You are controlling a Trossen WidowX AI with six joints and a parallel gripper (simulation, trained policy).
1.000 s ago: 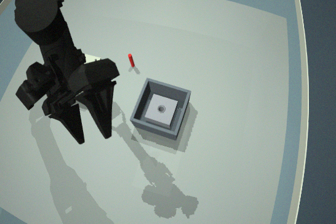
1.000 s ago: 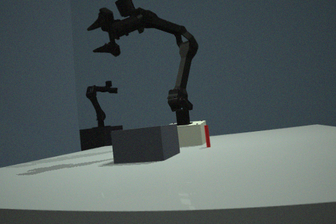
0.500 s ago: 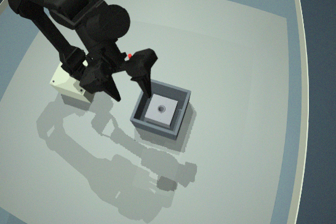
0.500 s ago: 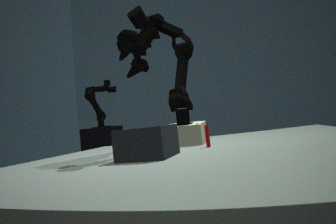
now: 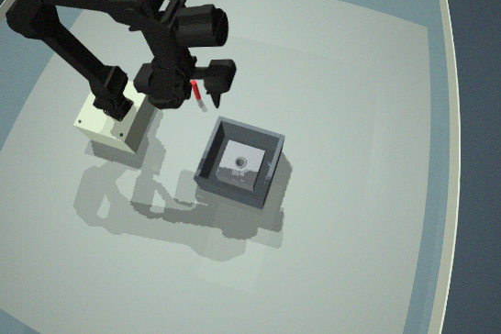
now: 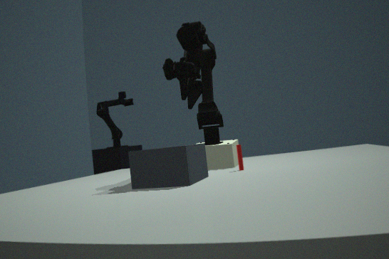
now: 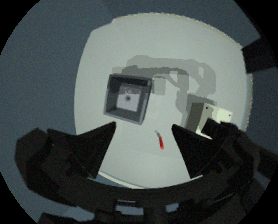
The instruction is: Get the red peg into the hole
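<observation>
Now: gripper tip 10 cm past the red peg, 11 cm to the right of it and 18 cm above it. Also, from my gripper tip: grey box (10 cm ahead, 2 cm to the right, 19 cm below); light grey plate (10 cm ahead, 2 cm to the right, 17 cm below).
</observation>
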